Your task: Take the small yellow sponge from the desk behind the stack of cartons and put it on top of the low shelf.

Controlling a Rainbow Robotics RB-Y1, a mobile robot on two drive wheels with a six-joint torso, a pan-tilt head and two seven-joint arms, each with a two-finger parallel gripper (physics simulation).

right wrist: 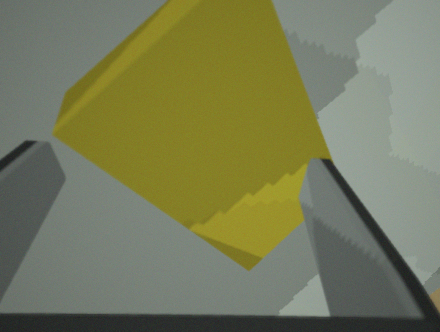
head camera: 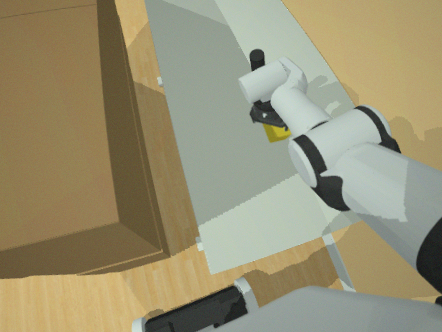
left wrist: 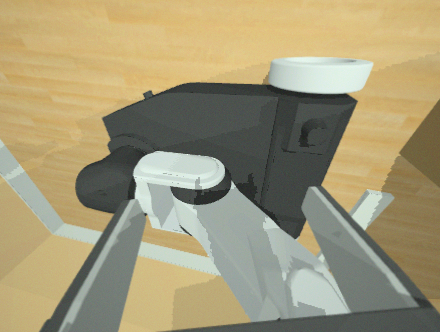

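Seen in the pictures: left gripper, fingertip midpoint: (left wrist: 224, 203); right gripper, fingertip midpoint: (right wrist: 185, 167) (head camera: 270, 124); robot's base at its link origin: (head camera: 196, 314).
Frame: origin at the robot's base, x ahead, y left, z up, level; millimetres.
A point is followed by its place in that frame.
Observation:
The small yellow sponge (head camera: 276, 133) {y -419, x 526, z 769 mm} (right wrist: 190, 100) {y -443, x 596, z 778 mm} lies on the pale grey desk (head camera: 240, 240) {y -189, x 264, z 721 mm} (right wrist: 125, 260) {y -352, x 537, z 721 mm}; part of it is hidden by my right arm in the head view. My right gripper (head camera: 269, 124) {y -425, x 571, z 754 mm} (right wrist: 185, 167) {y -425, x 571, z 754 mm} is open and empty above the desk, at the sponge. In the right wrist view the sponge is turned at an angle beyond and partly between the fingertips, and the right-hand fingertip overlaps its edge. My left gripper (left wrist: 224, 203) {y 244, x -128, z 512 mm} is open and empty, away from the desk top. I cannot make out the low shelf in these views.
Large brown cartons (head camera: 55, 125) {y 89, x 478, z 1081 mm} stand left of the desk in the head view, with a narrow strip of wooden floor between. The left wrist view shows my dark base (left wrist: 215, 120) {y 163, x -217, z 170 mm}, a white wheel (left wrist: 320, 77) and white bars (left wrist: 175, 256) {y -849, x -543, z 45 mm} near the floor.

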